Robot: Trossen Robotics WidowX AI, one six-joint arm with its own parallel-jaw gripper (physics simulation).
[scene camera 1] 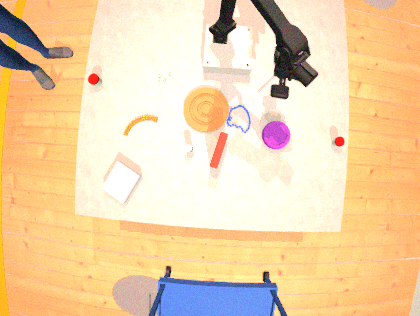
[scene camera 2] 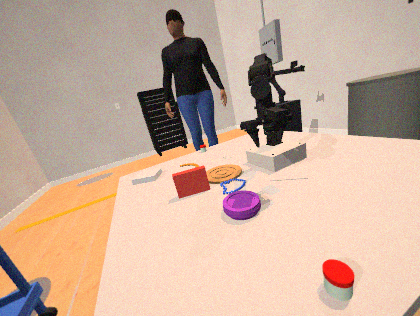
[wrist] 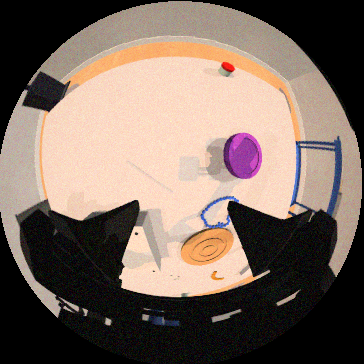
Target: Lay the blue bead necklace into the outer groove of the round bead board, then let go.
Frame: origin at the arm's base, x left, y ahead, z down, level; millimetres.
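Where they show: gripper, between the fingertips: (scene camera 1: 276, 82) (scene camera 2: 269, 145) (wrist: 184, 205); arm's base, origin of its link: (scene camera 1: 220, 36) (scene camera 2: 274, 143).
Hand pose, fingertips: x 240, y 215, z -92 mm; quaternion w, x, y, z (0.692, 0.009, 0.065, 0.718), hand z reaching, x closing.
Things, the pixels of their top centre, and the offset from my fingertips.
- round wooden bead board, centre of its top: (wrist: 208, 249) (scene camera 1: 206, 109) (scene camera 2: 222, 172) dz +154, dx -263, dy +107 mm
- purple round dish, centre of its top: (wrist: 247, 155) (scene camera 2: 240, 199) (scene camera 1: 277, 134) dz +127, dx +56, dy +182 mm
- red block, centre of its top: (scene camera 1: 219, 150) (scene camera 2: 188, 170) dz +59, dx -188, dy +282 mm
- orange arc, centre of its top: (scene camera 1: 142, 119) dz +156, dx -541, dy +183 mm
- white box, centre of its top: (scene camera 1: 120, 182) (scene camera 2: 146, 173) (wrist: 252, 268) dz +134, dx -601, dy +474 mm
The blue bead necklace (scene camera 1: 249, 120) (scene camera 2: 244, 185) (wrist: 215, 226) lies on the table as an uneven loop. It lies at the right edge of the round bead board in scene camera 1, close beside it. The round wooden bead board (scene camera 1: 195, 107) (scene camera 2: 216, 175) (wrist: 192, 250) lies flat, with ring grooves on its top. My gripper (wrist: 184, 205) is open and empty, raised above the table. In scene camera 1 the arm reaches to the right of the board, behind the necklace. In the wrist view the right finger partly covers the necklace.
A purple round dish (scene camera 1: 276, 135) (scene camera 2: 242, 205) (wrist: 243, 156) stands right of the necklace. A red block (scene camera 1: 219, 150) (scene camera 2: 191, 181) stands upright in front of the board. An orange arc (scene camera 1: 141, 119) and a white box (scene camera 1: 121, 181) lie to the left. Red-lidded jars (scene camera 1: 93, 79) (scene camera 1: 339, 141) stand near both sides.
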